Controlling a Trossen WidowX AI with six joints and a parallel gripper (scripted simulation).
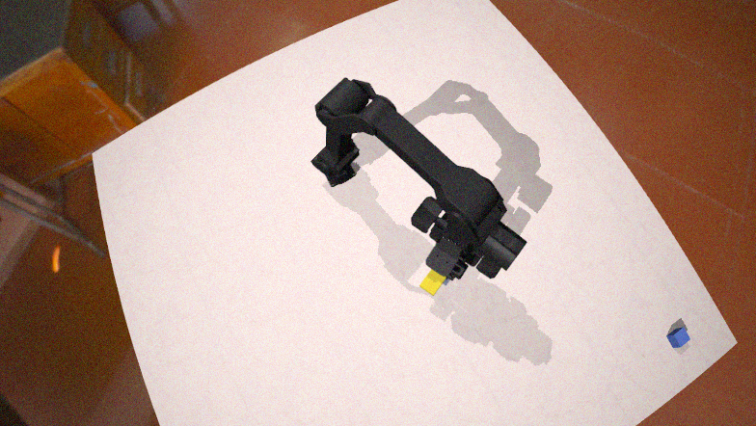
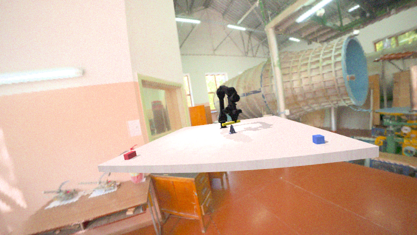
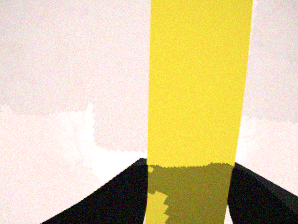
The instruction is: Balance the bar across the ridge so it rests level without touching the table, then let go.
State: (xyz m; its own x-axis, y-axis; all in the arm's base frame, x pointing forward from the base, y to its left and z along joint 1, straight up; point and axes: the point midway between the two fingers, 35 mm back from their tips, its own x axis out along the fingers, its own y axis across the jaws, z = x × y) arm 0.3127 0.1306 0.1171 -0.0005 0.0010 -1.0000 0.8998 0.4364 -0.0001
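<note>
Right now the yellow bar is 1 cm ahead of my gripper tip and 3 cm to the right of it. Round my gripper tip: blue cube: 43 cm ahead, 37 cm to the left, 7 cm below; red block: 43 cm ahead, 63 cm to the right, 7 cm below.
</note>
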